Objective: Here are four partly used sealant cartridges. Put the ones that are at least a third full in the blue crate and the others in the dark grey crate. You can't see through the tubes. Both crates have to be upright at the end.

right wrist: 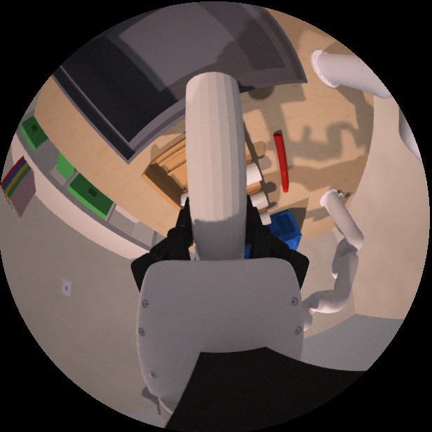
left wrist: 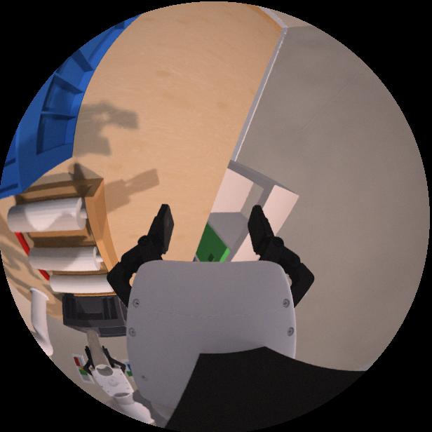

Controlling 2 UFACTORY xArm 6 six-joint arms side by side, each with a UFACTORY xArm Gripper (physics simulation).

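My right gripper [right wrist: 218, 205] is shut on a white cartridge [right wrist: 216, 140] and holds it up in the air near the dark grey crate [right wrist: 180, 45]. Three white cartridges lie side by side in a wooden rack in the left wrist view: the first [left wrist: 47, 215], the second [left wrist: 65, 258] and the third [left wrist: 80, 283]. The dark grey crate also shows small behind the rack [left wrist: 95, 195] in that view. The blue crate [left wrist: 60, 95] [right wrist: 285, 225] stands upright beyond the rack's other end. My left gripper [left wrist: 210, 214] is open and empty, above the table's edge.
A red stick [right wrist: 281, 162] lies on the table beside the rack. A pale tray with green parts [left wrist: 285, 197] stands along the table's edge. White arm parts [right wrist: 342, 215] show at the right of the right wrist view.
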